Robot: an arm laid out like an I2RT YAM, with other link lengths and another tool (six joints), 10 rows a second.
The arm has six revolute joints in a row. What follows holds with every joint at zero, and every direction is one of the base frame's.
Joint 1 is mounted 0.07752 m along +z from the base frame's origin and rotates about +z.
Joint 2 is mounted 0.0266 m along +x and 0.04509 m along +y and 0.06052 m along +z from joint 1 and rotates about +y.
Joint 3 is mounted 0.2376 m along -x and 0.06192 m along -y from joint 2 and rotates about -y.
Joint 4 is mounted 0.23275 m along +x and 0.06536 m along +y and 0.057 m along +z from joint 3 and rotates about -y.
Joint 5 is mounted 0.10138 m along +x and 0.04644 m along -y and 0.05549 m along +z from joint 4 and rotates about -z.
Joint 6 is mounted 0.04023 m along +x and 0.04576 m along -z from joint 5 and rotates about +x.
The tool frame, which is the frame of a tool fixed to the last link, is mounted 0.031 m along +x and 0.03 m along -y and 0.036 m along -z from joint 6; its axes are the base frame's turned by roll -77.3, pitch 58.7 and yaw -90 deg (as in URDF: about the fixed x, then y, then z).
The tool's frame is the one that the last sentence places.
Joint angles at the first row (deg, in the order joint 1, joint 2, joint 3, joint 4, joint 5, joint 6):
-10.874, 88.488, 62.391, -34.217, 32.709, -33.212
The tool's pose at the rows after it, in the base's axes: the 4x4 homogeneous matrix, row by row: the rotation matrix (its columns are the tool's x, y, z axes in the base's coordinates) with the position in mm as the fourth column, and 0 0 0 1 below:
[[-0.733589 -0.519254 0.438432 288.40], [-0.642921 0.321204 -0.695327 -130.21], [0.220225 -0.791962 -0.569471 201.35], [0 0 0 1]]
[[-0.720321 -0.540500 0.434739 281.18], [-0.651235 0.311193 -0.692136 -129.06], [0.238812 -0.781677 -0.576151 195.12], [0 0 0 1]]
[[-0.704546 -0.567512 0.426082 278.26], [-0.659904 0.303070 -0.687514 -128.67], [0.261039 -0.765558 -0.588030 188.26], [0 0 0 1]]
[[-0.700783 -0.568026 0.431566 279.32], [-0.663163 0.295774 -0.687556 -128.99], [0.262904 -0.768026 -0.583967 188.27], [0 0 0 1]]
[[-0.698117 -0.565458 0.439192 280.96], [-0.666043 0.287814 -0.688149 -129.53], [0.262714 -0.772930 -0.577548 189.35], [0 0 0 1]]
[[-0.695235 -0.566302 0.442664 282.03], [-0.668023 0.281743 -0.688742 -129.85], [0.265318 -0.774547 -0.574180 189.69], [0 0 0 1]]
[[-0.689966 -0.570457 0.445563 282.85], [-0.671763 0.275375 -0.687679 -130.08], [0.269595 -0.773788 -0.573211 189.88], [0 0 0 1]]
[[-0.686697 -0.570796 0.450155 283.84], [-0.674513 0.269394 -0.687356 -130.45], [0.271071 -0.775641 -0.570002 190.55], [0 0 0 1]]
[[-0.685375 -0.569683 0.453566 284.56], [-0.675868 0.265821 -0.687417 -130.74], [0.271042 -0.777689 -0.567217 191.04], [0 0 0 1]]
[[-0.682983 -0.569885 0.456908 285.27], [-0.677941 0.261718 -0.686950 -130.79], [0.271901 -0.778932 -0.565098 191.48], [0 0 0 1]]
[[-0.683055 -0.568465 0.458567 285.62], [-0.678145 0.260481 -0.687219 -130.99], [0.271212 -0.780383 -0.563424 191.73], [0 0 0 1]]
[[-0.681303 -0.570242 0.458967 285.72], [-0.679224 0.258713 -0.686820 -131.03], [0.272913 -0.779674 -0.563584 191.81], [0 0 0 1]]
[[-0.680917 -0.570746 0.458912 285.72], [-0.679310 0.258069 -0.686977 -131.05], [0.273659 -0.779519 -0.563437 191.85], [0 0 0 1]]
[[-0.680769 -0.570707 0.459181 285.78], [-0.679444 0.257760 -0.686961 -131.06], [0.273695 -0.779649 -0.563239 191.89], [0 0 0 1]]
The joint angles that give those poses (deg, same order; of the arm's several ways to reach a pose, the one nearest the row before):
-10.721, 85.517, 58.894, -33.385, 32.599, -34.458
-10.721, 84.246, 56.248, -32.644, 32.643, -35.485
-10.720, 84.357, 54.850, -32.272, 32.644, -36.468
-10.721, 84.378, 54.676, -31.639, 32.687, -36.993
-10.743, 84.378, 54.674, -30.960, 32.731, -37.540
-10.743, 84.466, 54.675, -30.566, 32.818, -37.955
-10.743, 84.531, 54.674, -30.347, 32.818, -38.479
-10.765, 84.533, 54.676, -29.977, 32.818, -38.938
-10.787, 84.531, 54.674, -29.670, 32.818, -39.201
-10.764, 84.532, 54.676, -29.432, 32.819, -39.484
-10.786, 84.532, 54.674, -29.255, 32.818, -39.572
-10.787, 84.533, 54.677, -29.256, 32.818, -39.725
-10.787, 84.531, 54.673, -29.255, 32.840, -39.769
-10.786, 84.531, 54.675, -29.234, 32.840, -39.790

